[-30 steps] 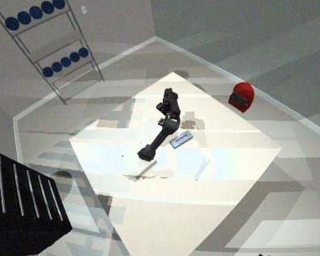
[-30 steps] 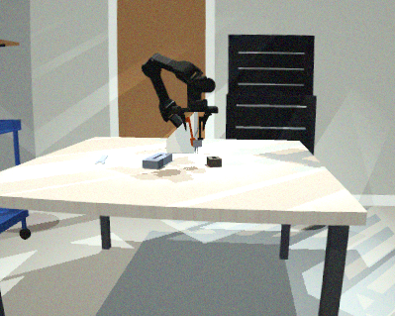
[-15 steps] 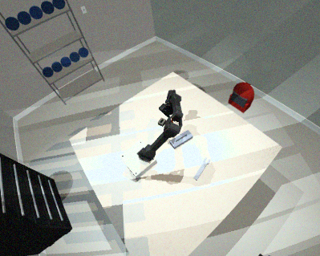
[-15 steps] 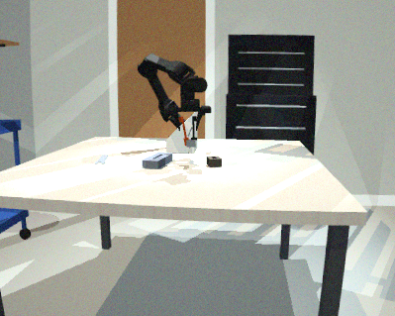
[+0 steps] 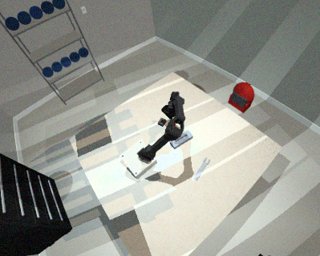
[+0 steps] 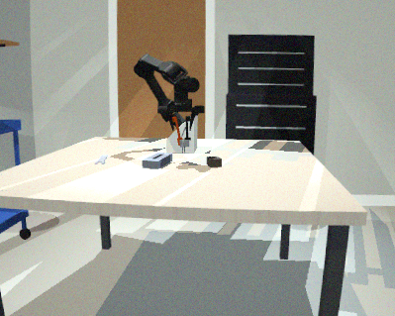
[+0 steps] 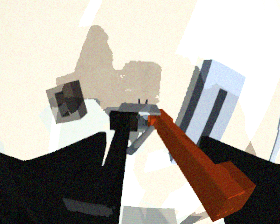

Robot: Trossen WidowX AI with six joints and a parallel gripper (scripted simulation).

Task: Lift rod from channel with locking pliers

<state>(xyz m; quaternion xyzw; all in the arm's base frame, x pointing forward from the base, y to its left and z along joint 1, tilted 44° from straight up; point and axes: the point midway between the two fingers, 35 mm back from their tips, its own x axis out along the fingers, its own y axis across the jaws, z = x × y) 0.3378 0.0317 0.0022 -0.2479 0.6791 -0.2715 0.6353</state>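
The grey channel block is 3 cm behind my gripper tip, 10 cm to the right of it and 13 cm below it. The rest, counted from my gripper tip: holster: 1 cm behind, 13 cm to the left, 14 cm below; then flat forked metal piece: 8 cm behind, 36 cm to the right, 14 cm below.
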